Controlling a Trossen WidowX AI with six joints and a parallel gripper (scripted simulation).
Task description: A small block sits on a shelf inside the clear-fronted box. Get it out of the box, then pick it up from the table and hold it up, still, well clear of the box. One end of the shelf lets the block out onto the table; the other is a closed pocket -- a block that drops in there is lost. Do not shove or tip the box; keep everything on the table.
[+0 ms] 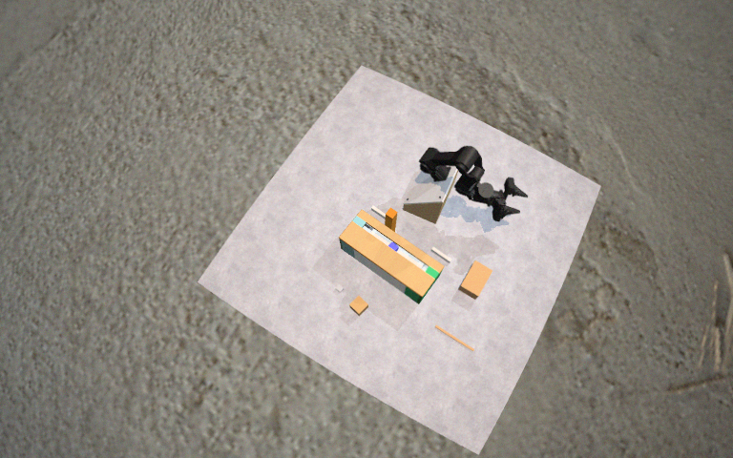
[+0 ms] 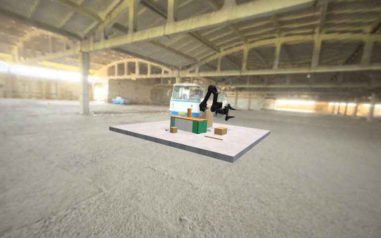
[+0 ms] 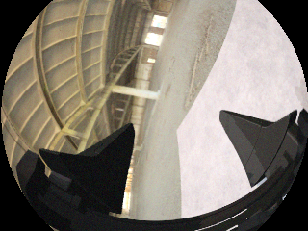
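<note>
My gripper tip is now 33 cm short of the small blue block, 41 cm to the left of it and 11 cm above it. The rest, counted from my gripper tip: flat orange block: 30 cm ahead, 6 cm to the right, 17 cm below; then orange-topped box: 32 cm ahead, 39 cm to the right, 13 cm below; then thin orange stick: 54 cm ahead, 5 cm to the right, 19 cm below.
</note>
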